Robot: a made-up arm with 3 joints. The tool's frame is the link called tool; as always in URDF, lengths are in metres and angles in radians. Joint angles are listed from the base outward.
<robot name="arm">
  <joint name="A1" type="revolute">
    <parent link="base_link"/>
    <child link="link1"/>
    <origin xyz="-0.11 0.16 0.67" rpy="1.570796 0 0"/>
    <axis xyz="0 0 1"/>
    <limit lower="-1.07" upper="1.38"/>
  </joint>
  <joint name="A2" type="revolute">
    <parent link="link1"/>
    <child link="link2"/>
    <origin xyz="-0.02 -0.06 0.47" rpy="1.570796 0 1.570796"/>
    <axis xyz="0 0 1"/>
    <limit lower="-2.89" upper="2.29"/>
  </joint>
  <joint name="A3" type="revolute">
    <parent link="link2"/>
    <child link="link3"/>
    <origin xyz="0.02 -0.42 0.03" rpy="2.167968 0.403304 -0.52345"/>
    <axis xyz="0 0 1"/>
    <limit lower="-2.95" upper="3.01"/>
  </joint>
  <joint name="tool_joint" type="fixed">
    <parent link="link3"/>
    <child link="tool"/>
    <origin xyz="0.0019 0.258 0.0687" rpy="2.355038 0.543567 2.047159"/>
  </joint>
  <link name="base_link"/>
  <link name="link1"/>
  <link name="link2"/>
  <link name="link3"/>
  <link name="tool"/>
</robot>
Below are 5 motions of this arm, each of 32 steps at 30 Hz.
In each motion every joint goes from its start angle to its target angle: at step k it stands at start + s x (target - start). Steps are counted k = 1, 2, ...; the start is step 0. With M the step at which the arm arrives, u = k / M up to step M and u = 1 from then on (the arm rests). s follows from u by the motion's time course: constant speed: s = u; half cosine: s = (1 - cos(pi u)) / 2; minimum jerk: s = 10 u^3 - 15 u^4 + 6 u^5.
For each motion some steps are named. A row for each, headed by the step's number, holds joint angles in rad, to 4 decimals.
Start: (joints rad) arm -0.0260 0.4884 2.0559
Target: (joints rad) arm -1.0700 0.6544 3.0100
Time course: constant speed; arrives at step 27
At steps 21, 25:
21: -0.8380 0.6175 2.7980
25: -0.9927 0.6421 2.9393

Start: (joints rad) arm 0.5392 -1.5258 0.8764
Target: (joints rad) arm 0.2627 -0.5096 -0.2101
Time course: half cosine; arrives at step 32
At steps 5, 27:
5: 0.5229 -1.4658 0.8123
27: 0.2790 -0.5696 -0.1460

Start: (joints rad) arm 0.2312 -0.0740 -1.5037
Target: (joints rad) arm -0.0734 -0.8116 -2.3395
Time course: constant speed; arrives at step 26
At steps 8, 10, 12, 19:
8: 0.1375 -0.3010 -1.7609
10: 0.1140 -0.3577 -1.8252
12: 0.0906 -0.4144 -1.8895
19: 0.0086 -0.6130 -2.1145

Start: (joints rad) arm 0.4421 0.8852 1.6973
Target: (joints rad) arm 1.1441 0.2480 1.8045
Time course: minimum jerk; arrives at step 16
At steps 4, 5, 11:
4: 0.5148 0.8192 1.7084
5: 0.5685 0.7705 1.7166
11: 1.0177 0.3627 1.7852

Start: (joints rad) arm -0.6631 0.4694 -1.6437
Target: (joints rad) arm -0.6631 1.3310 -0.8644
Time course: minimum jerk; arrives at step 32
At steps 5, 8, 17, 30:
5: -0.6631 0.4950 -1.6205
8: -0.6631 0.5586 -1.5630
17: -0.6631 0.9506 -1.2085
30: -0.6631 1.3291 -0.8661

